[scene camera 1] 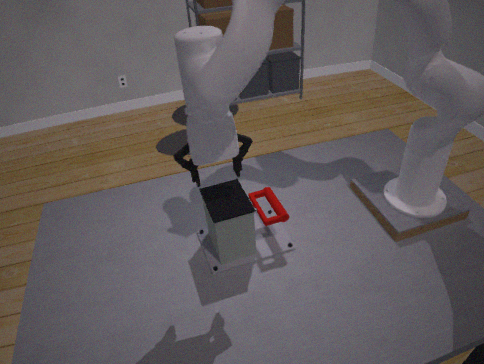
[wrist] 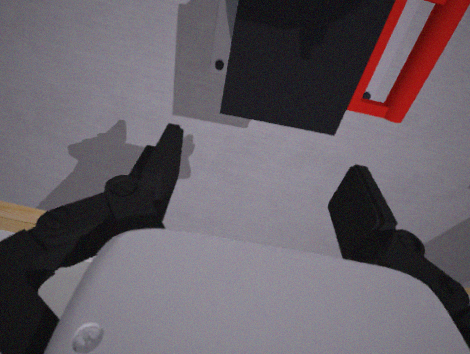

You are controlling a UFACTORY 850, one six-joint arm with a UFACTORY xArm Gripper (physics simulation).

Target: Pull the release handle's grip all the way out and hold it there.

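Observation:
The release handle's red grip (scene camera 1: pixel 279 204) (wrist: pixel 426 62) is a rectangular loop at the side of a pale green box (scene camera 1: pixel 232 239) with a black top (scene camera 1: pixel 226 200) (wrist: pixel 305 65). In scene camera 1 it is on the box's right side, above the base plate; in the wrist view it is at the upper right. My gripper (scene camera 1: pixel 218 180) (wrist: pixel 262 168) is open and empty, pointing down. In scene camera 1 its fingertips show above and behind the box, to the left of the grip, apart from it. How the grip joins the box is hard to see.
The box stands on a thin plate (scene camera 1: pixel 208 254) with dark bolts, on the grey table (scene camera 1: pixel 125 280). The robot's base stands on a wood-edged block (scene camera 1: pixel 370 212) at the right. A shelf unit (scene camera 1: pixel 302 50) with boxes stands on the floor behind the table.

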